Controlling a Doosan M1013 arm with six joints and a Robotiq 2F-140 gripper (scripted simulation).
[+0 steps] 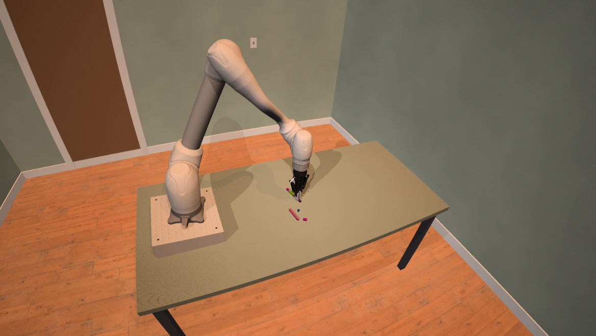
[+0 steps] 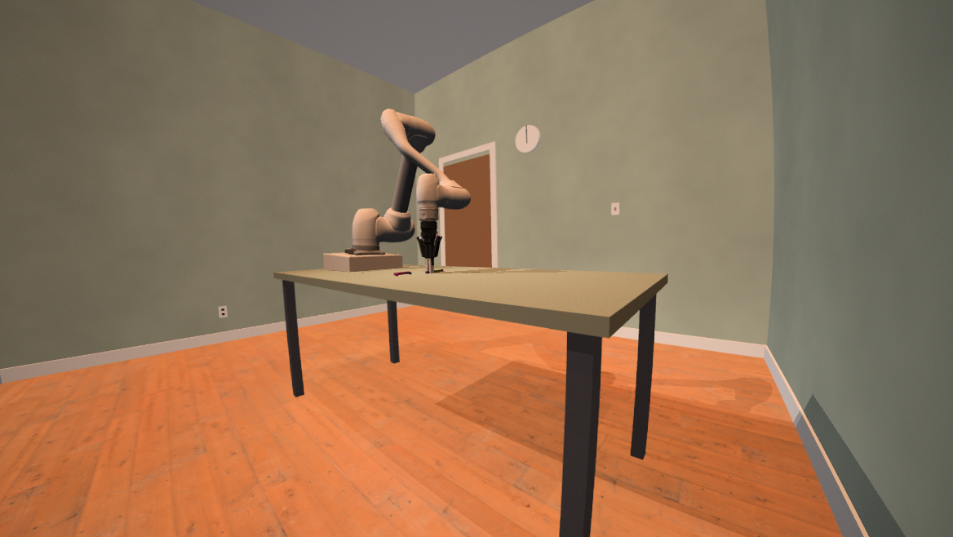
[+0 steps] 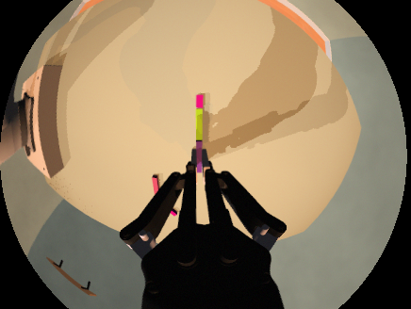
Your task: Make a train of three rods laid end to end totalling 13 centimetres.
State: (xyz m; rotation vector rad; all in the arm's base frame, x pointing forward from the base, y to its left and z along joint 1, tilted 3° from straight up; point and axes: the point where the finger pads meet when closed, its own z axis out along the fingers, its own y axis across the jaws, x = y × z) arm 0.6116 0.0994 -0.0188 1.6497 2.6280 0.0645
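Now: hand 3 cm above the purple rod. The rest, counted from my hand: blue rod: 1 cm behind, 9 cm to the right, 3 cm below; pink rod: 5 cm behind, 12 cm to the right, 3 cm below; lime rod: 3 cm behind, 5 cm to the left, 3 cm below.
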